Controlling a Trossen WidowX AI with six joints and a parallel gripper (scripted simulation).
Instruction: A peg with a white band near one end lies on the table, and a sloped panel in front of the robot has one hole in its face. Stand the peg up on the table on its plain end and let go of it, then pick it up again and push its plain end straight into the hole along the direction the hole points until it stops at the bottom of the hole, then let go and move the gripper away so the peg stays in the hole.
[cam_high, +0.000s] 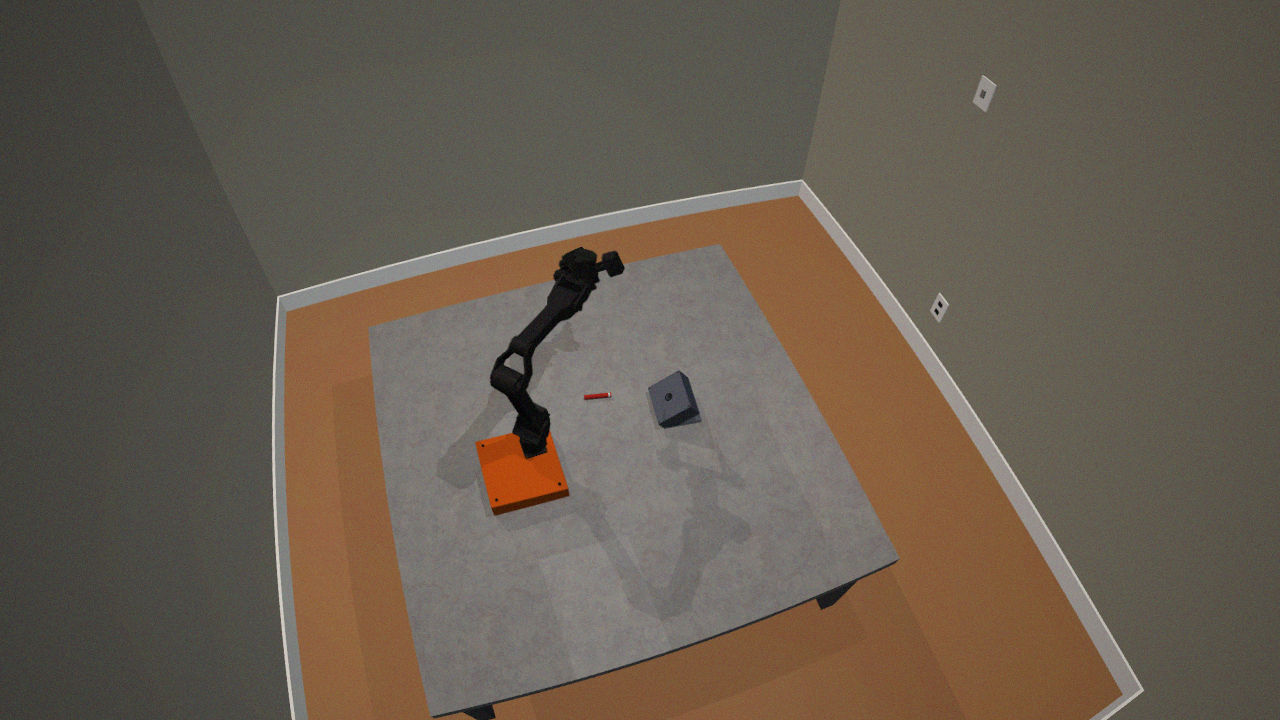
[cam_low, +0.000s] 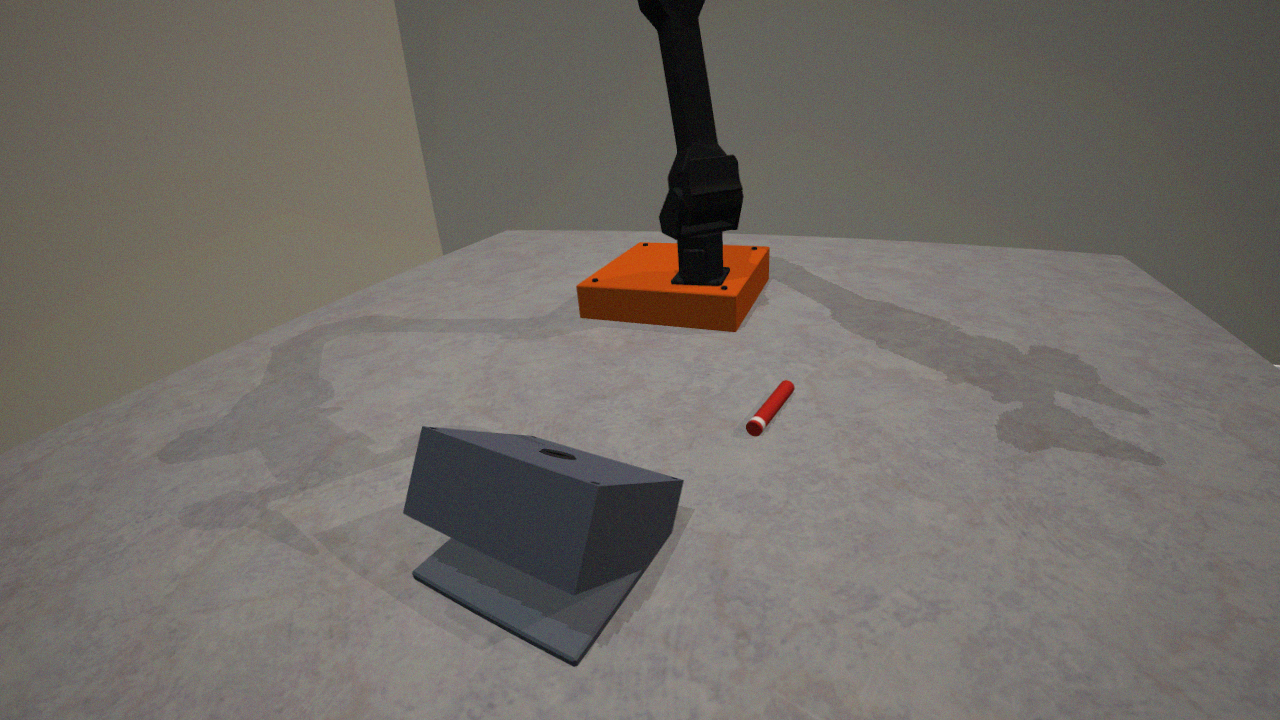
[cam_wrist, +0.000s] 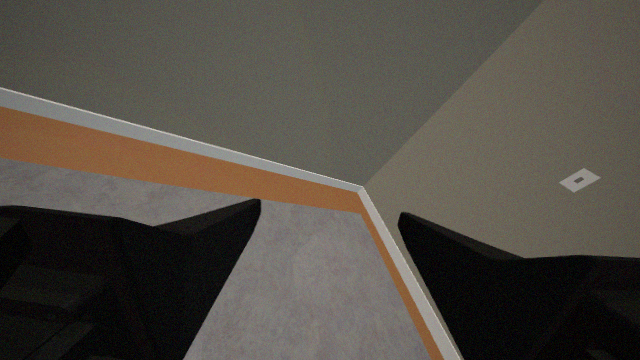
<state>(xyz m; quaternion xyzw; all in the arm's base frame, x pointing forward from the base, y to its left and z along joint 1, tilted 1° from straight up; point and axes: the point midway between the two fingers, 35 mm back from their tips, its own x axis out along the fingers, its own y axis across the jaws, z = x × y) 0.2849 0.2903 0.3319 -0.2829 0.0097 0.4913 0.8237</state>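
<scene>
My gripper tip is 36 cm above the red peg, 20 cm to the left of it and 6 cm past it. The rest, counted from my gripper tip: sloped grey panel 33 cm below, 31 cm to the right, 12 cm ahead.
</scene>
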